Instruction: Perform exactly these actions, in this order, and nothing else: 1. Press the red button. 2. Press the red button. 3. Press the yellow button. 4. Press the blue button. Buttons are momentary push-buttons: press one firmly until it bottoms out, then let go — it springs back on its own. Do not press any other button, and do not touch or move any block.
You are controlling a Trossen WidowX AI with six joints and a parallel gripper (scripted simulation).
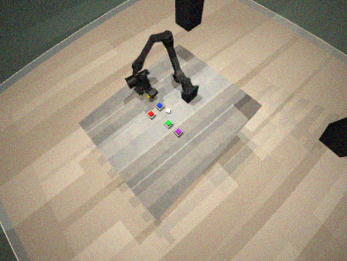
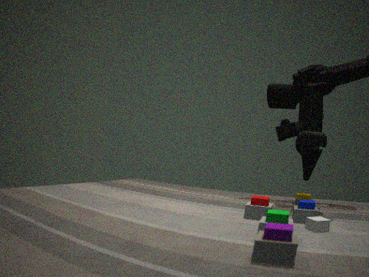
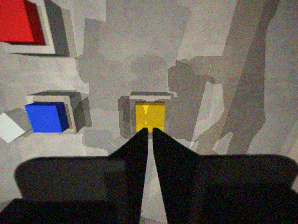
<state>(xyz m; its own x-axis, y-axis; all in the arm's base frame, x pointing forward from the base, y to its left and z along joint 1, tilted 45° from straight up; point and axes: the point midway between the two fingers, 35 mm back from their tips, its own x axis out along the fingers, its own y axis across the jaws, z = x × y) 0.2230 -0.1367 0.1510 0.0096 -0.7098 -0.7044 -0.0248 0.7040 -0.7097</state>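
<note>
My gripper tip is 40 mm above the yellow button. The rest, counted from my gripper tip: small white block (30 mm behind, 180 mm to the left, 60 mm below); then red button (90 mm ahead, 120 mm to the left, 40 mm below); then blue button (110 mm to the left, 40 mm below).
</note>
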